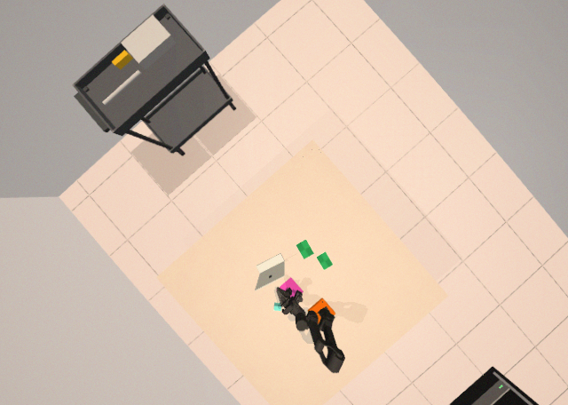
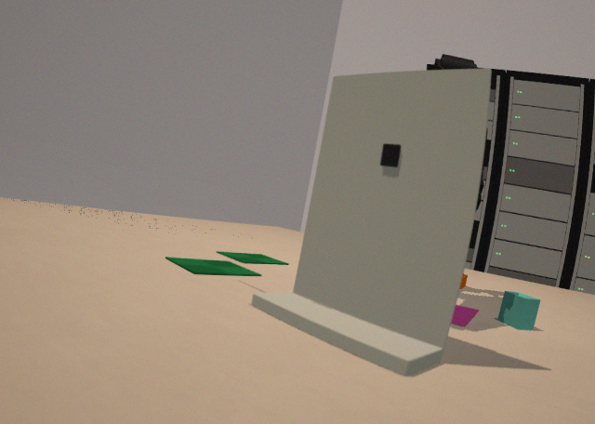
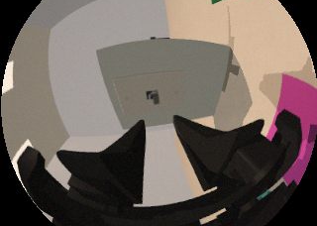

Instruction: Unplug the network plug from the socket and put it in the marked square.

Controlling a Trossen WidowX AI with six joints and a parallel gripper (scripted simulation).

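My gripper tip is 80 mm short of the grey upright panel, 10 mm to the left of it and 50 mm above it. From my gripper tip the other things lie so: magenta marked square: 110 mm behind, 20 mm to the right, 150 mm below.
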